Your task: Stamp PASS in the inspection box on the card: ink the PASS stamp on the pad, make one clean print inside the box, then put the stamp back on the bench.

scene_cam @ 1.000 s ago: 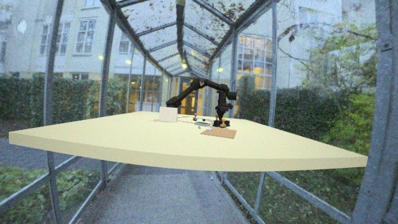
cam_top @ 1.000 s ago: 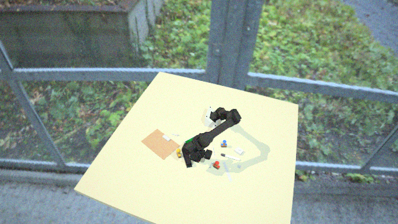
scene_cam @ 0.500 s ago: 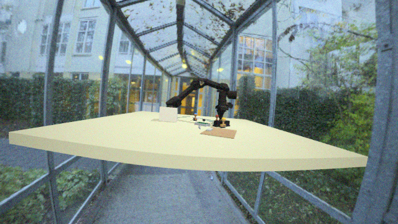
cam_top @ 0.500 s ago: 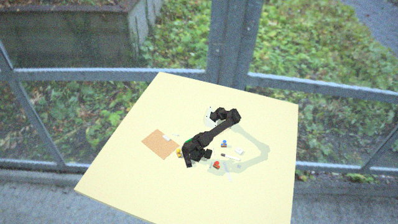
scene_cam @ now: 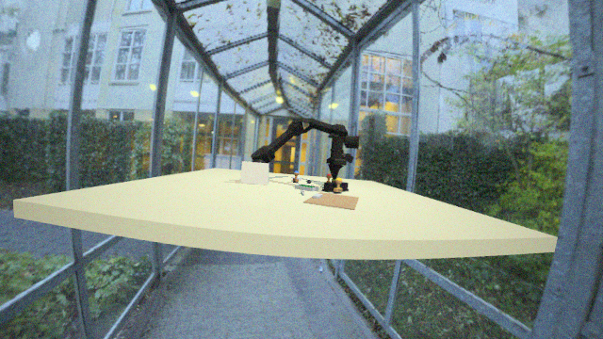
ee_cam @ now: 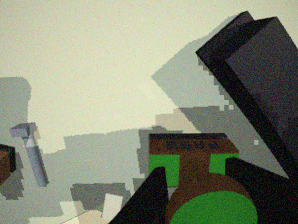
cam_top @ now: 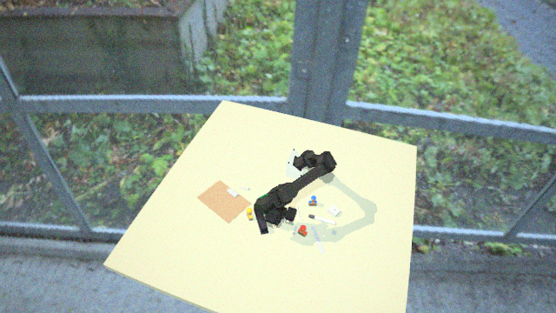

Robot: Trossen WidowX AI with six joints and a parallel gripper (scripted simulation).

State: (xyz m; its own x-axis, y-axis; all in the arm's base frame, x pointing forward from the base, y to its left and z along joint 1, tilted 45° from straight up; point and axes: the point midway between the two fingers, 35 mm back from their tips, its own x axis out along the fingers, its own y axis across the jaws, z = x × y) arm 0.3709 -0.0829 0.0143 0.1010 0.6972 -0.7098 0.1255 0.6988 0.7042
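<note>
My gripper tip is now 15 cm past the green ink pad, 6 cm to the left of it and 4 cm above it. From my gripper tip the other things lie so: green stamp right at my gripper tip; pale card 10 cm behind, 7 cm to the left, 5 cm below; yellow stamp 12 cm to the right, 3 cm below, 2 cm behind.
</note>
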